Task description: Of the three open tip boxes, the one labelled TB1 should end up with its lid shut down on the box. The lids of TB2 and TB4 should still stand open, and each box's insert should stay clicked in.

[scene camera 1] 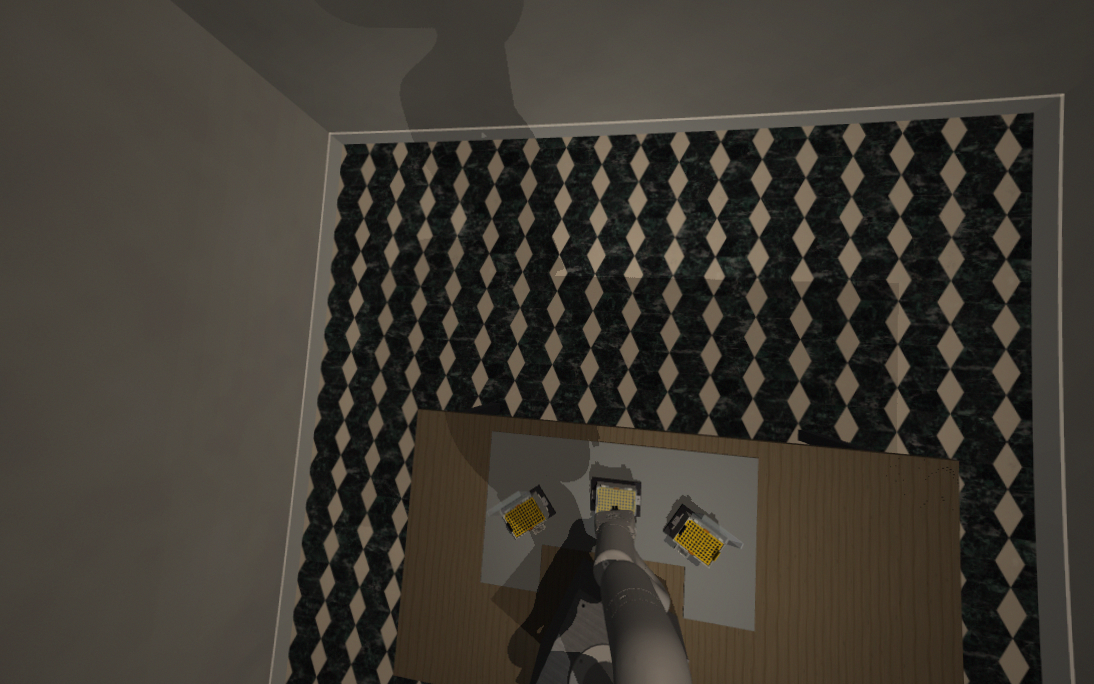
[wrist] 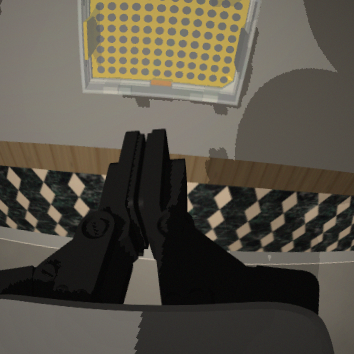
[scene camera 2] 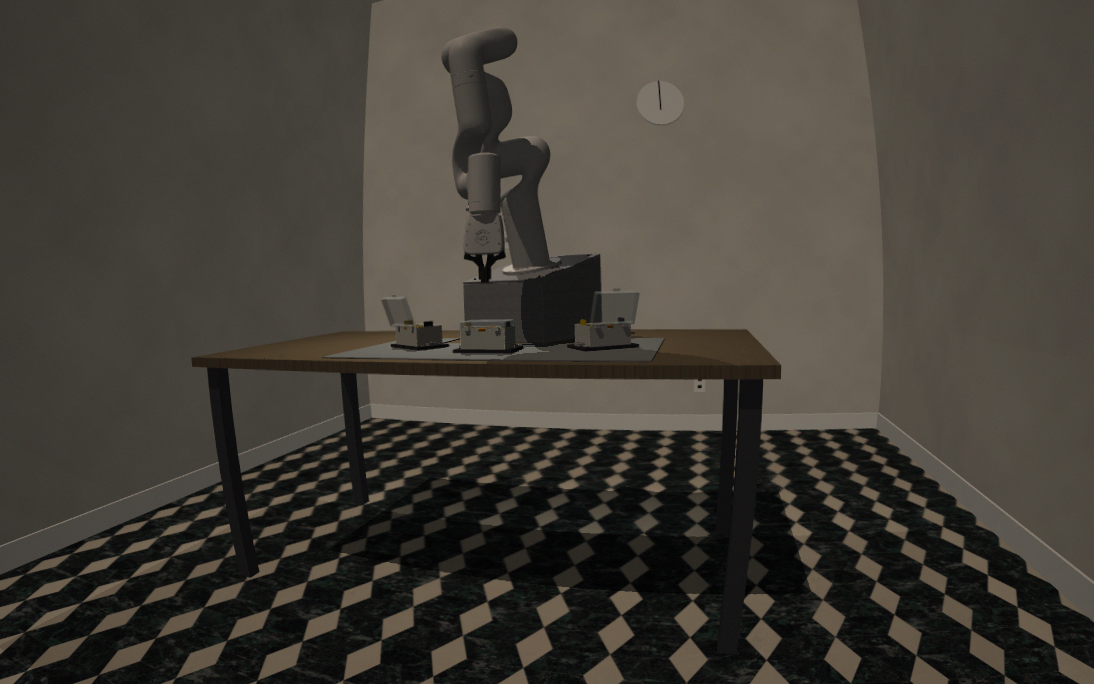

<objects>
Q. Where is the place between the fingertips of my gripper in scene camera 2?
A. At 485, 282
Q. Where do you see a tip box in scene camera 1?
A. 683, 514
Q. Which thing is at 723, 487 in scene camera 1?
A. A grey mat.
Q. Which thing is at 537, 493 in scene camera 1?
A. A tip box.
</objects>
